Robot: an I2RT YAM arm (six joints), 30 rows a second.
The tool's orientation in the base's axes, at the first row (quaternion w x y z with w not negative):
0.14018 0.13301 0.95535 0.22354
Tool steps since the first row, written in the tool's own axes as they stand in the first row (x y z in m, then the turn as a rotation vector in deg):
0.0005 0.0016 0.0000 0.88 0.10 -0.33
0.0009 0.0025 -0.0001 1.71 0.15 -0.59
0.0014 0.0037 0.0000 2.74 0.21 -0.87
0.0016 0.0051 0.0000 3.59 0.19 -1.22
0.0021 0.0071 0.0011 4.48 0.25 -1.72
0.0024 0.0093 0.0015 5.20 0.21 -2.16
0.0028 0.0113 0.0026 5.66 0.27 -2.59
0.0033 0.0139 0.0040 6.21 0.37 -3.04
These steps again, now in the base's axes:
-0.0002 0.0015 0.0006 -0.90 0.24 0.15
-0.0004 0.0024 0.0011 -1.75 0.44 0.22
-0.0006 0.0036 0.0014 -2.78 0.71 0.28
-0.0005 0.0049 0.0020 -3.68 0.83 0.39
-0.0002 0.0072 0.0019 -4.66 0.96 0.66
0.0001 0.0094 0.0025 -5.48 0.99 0.87
0.0004 0.0117 0.0024 -6.03 1.02 1.18
0.0009 0.0146 0.0023 -6.67 1.10 1.49

